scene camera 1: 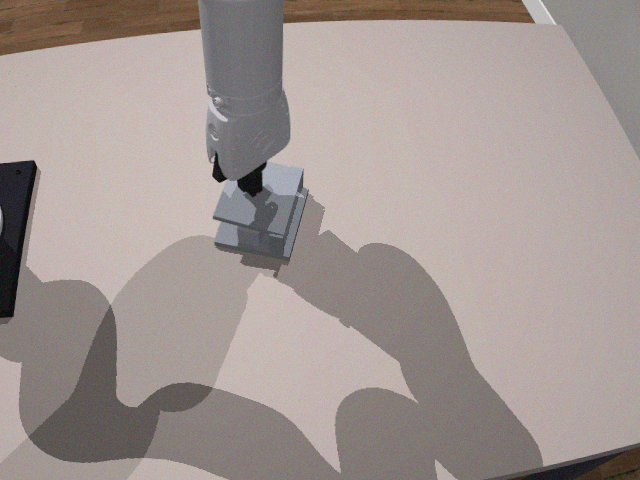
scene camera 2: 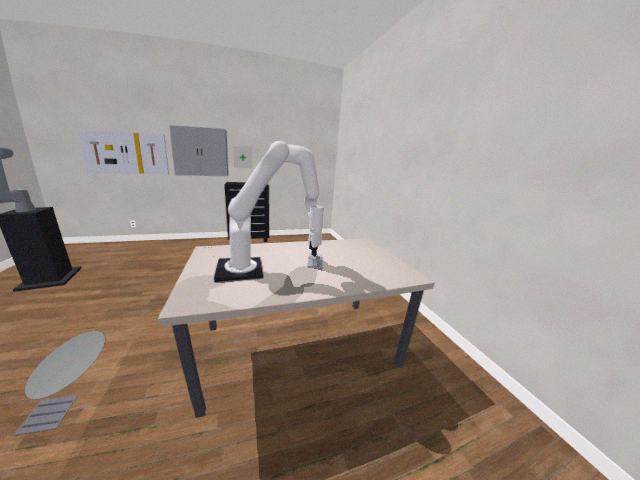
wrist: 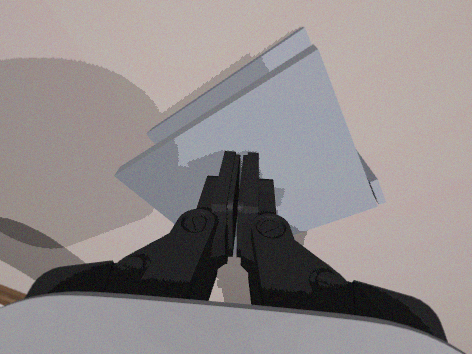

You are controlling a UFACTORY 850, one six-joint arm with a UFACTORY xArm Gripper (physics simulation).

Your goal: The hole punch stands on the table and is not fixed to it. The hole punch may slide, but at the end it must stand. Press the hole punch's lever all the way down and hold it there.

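The grey-blue hole punch (scene camera 1: pixel 251 239) (scene camera 2: pixel 314 263) (wrist: pixel 210 100) stands upright on the table. Its lever (scene camera 1: pixel 232 206) (wrist: pixel 300 120) is a broad flat plate above the base and looks close to level. In scene camera 1 a gap shows between the lever's near edge and the base; I cannot tell if the lever is at its lowest. My gripper (scene camera 1: pixel 252 193) (scene camera 2: pixel 313 253) (wrist: pixel 241 176) is shut and empty, pointing down. Its fingertips are over the lever plate and appear to touch its top; their shadow meets them there. The fingers and wrist hide the lever's far left part in scene camera 1.
The robot's black base plate (scene camera 1: pixel 18 232) (scene camera 2: pixel 227 276) is on the table (scene camera 1: pixel 439 155) (scene camera 2: pixel 191 304), left of the hole punch in both scene views. Arm shadows fall across the near part of the table. A wall (scene camera 2: pixel 465 155) rises beyond the table's right side.
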